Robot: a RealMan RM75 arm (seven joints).
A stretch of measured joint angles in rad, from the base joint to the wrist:
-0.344 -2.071 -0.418 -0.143 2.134 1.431 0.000
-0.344 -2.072 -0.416 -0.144 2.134 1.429 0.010
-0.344 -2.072 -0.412 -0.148 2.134 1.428 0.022
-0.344 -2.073 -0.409 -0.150 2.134 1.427 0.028
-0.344 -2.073 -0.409 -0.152 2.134 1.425 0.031
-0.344 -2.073 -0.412 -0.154 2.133 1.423 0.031
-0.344 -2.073 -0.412 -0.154 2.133 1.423 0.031
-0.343 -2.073 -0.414 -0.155 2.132 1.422 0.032
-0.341 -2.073 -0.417 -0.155 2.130 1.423 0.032
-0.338 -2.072 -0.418 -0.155 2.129 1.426 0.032
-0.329 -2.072 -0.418 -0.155 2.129 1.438 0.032
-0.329 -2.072 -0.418 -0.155 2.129 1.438 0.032
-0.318 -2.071 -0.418 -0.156 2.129 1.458 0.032
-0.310 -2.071 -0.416 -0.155 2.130 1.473 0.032
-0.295 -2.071 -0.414 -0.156 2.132 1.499 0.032
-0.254 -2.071 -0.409 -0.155 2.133 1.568 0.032
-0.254 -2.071 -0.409 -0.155 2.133 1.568 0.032
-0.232 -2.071 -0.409 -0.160 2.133 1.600 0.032
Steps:
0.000 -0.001 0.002 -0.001 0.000 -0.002 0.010
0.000 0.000 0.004 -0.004 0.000 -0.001 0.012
0.000 -0.001 0.003 -0.002 0.000 -0.001 0.006
0.000 0.000 0.000 -0.002 0.000 -0.002 0.003
0.000 0.000 -0.003 -0.002 -0.001 -0.002 0.000
0.000 0.000 0.000 0.000 0.000 0.000 0.000
0.001 0.000 -0.002 -0.001 -0.001 -0.001 0.001
0.002 0.000 -0.003 0.000 -0.002 0.001 0.000
0.003 0.001 -0.001 0.000 -0.001 0.003 0.000
0.009 0.000 0.000 0.000 0.000 0.012 0.000
0.000 0.000 0.000 0.000 0.000 0.000 0.000
0.011 0.001 0.000 -0.001 0.000 0.020 0.000
0.008 0.000 0.002 0.001 0.001 0.015 0.000
0.015 0.000 0.002 -0.001 0.002 0.026 0.000
0.041 0.000 0.005 0.001 0.001 0.069 0.000
0.000 0.000 0.000 0.000 0.000 0.000 0.000
0.022 0.000 0.000 -0.005 0.000 0.032 0.000

